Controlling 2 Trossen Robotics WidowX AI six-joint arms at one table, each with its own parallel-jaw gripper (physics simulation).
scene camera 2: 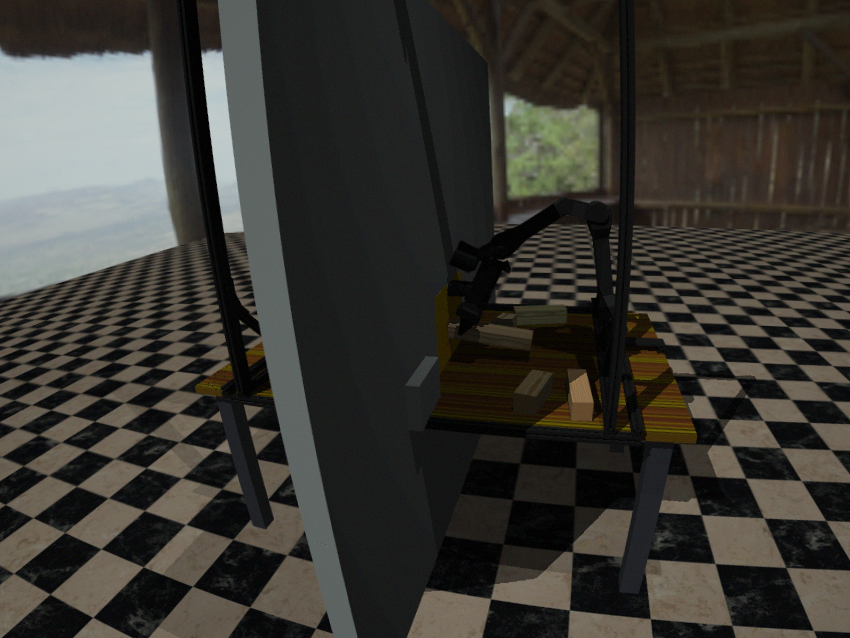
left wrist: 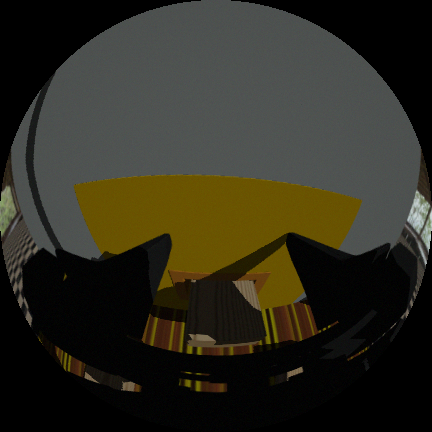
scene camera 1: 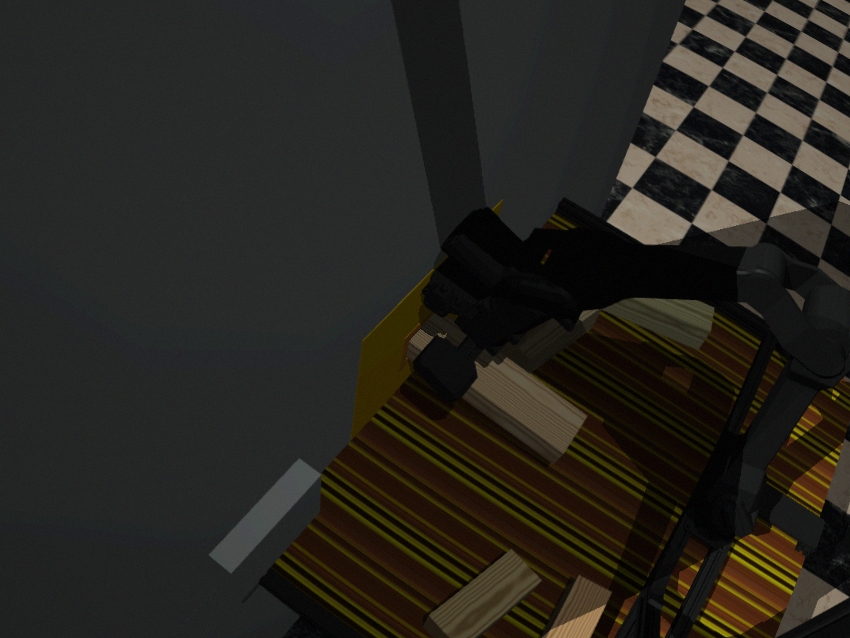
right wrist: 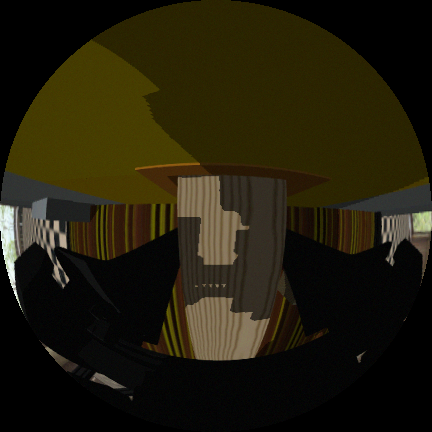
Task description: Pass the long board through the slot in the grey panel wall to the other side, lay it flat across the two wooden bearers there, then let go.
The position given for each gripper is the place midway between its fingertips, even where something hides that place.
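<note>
There's a grey block [scene camera 1: 239, 561] [scene camera 2: 422, 390] [right wrist: 47, 208], and there's also a yellow-framed slot [right wrist: 212, 88] [left wrist: 233, 111]. As for the grippers, you've got the right gripper [scene camera 1: 443, 348] [scene camera 2: 462, 330] [right wrist: 230, 232], and the left gripper is at [left wrist: 230, 239].
</note>
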